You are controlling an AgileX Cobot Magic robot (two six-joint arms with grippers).
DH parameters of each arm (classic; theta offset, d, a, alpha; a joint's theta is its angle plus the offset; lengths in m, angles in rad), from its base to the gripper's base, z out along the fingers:
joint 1: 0 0.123 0 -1.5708
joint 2: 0.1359 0 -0.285 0
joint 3: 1.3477 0 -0.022 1.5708
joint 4: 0 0.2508 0 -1.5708
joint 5: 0 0 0.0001 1.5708
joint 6: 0 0.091 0 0
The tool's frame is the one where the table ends.
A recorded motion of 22 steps. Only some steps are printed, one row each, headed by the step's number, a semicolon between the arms.
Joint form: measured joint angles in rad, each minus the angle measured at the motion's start. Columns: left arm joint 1, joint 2, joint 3, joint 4, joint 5, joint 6; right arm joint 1, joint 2, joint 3, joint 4, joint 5, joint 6.
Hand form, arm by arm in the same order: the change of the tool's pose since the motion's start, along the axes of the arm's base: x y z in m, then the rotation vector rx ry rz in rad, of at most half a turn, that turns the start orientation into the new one. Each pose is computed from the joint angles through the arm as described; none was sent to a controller.
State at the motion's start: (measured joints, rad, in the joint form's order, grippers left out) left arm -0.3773 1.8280 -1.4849 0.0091 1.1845 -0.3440; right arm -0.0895 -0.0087 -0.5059 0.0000 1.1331 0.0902
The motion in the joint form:
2: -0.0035 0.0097 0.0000 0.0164 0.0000 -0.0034; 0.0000 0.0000 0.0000 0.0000 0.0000 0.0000
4: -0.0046 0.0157 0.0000 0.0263 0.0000 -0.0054; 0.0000 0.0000 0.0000 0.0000 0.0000 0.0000
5: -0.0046 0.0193 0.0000 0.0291 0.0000 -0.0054; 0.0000 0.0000 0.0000 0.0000 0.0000 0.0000
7: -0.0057 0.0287 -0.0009 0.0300 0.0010 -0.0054; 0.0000 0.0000 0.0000 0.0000 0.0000 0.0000
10: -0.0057 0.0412 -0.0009 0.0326 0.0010 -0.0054; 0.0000 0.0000 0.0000 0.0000 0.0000 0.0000
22: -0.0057 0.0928 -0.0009 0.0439 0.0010 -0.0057; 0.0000 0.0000 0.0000 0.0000 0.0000 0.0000
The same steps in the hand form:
2: 0.0012 -0.0004 -0.0036 0.0179 0.0033 -0.0044; 0.0000 0.0000 0.0000 0.0000 0.0000 0.0000
4: 0.0021 -0.0003 -0.0058 0.0287 0.0053 -0.0061; 0.0000 0.0000 0.0000 0.0000 0.0000 0.0000
5: 0.0026 -0.0002 -0.0071 0.0326 0.0077 -0.0069; 0.0000 0.0000 0.0000 0.0000 0.0000 0.0000
7: 0.0036 -0.0010 -0.0104 0.0369 0.0161 -0.0083; 0.0000 0.0000 0.0000 0.0000 0.0000 0.0000
10: 0.0050 -0.0013 -0.0150 0.0439 0.0268 -0.0092; 0.0000 0.0000 0.0000 0.0000 0.0000 0.0000
22: 0.0105 -0.0025 -0.0344 0.0729 0.0707 -0.0130; 0.0000 0.0000 0.0000 0.0000 0.0000 0.0000

